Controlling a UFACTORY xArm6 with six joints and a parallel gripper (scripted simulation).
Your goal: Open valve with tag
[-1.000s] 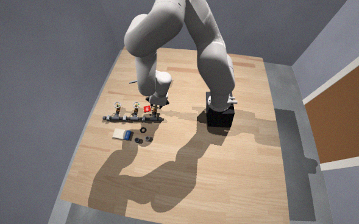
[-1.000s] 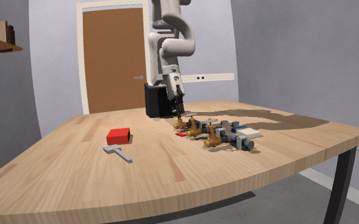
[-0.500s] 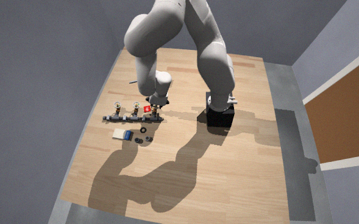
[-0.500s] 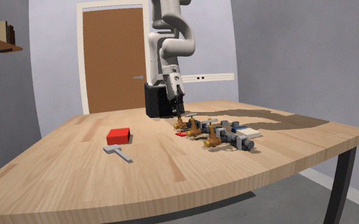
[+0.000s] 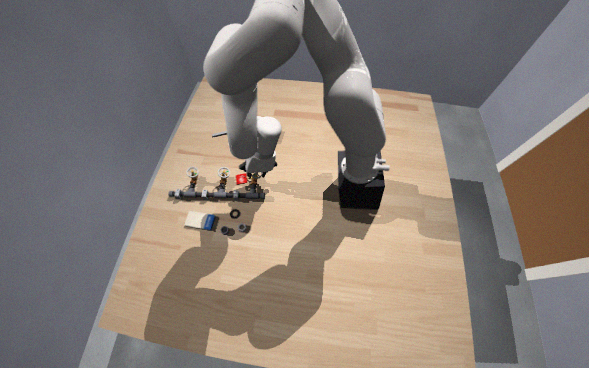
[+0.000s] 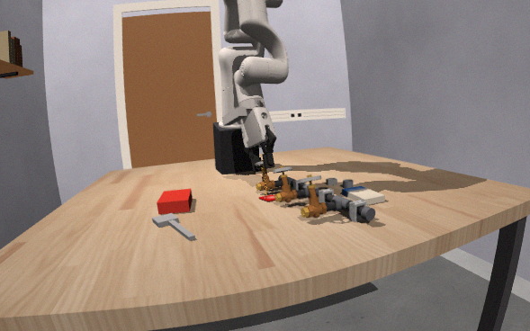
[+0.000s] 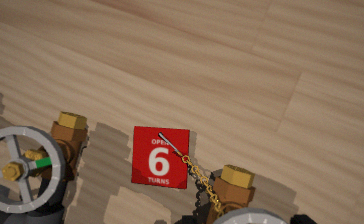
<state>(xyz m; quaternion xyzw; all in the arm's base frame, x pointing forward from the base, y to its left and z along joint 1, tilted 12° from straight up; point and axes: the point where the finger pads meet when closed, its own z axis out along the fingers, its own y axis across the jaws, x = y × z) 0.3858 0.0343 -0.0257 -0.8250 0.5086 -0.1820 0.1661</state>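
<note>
Now: the red tag 80 mm ahead of my hand, 10 mm to the right of it and 80 mm below it. Round my hand: grey hammer-like tool: 210 mm ahead, 240 mm to the right, 80 mm below; grey box: 190 mm ahead, 210 mm to the left, 70 mm below; red box: 50 mm ahead, 250 mm to the right, 70 mm below.
</note>
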